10 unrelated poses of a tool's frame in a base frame.
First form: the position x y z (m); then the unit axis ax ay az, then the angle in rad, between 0 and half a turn.
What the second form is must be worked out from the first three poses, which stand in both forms.
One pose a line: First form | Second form
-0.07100 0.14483 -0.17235 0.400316 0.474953 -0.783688 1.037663 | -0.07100 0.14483 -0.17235 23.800 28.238 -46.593
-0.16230 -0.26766 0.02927 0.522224 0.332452 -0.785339 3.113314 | -0.16230 -0.26766 0.02927 93.154 59.303 -140.089
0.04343 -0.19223 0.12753 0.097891 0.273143 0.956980 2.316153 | 0.04343 -0.19223 0.12753 12.991 36.248 126.997
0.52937 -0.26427 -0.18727 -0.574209 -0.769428 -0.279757 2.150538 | 0.52937 -0.26427 -0.18727 -70.752 -94.806 -34.471
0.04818 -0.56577 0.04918 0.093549 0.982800 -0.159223 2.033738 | 0.04818 -0.56577 0.04918 10.901 114.520 -18.553
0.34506 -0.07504 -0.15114 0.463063 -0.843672 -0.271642 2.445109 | 0.34506 -0.07504 -0.15114 64.873 -118.194 -38.056
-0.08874 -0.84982 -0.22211 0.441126 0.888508 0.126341 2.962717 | -0.08874 -0.84982 -0.22211 74.882 150.825 21.447
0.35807 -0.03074 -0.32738 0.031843 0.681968 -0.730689 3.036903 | 0.35807 -0.03074 -0.32738 5.541 118.664 -127.141
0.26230 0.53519 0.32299 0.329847 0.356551 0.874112 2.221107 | 0.26230 0.53519 0.32299 41.976 45.375 111.240
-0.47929 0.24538 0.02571 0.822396 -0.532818 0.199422 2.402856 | -0.47929 0.24538 0.02571 113.222 -73.355 27.455
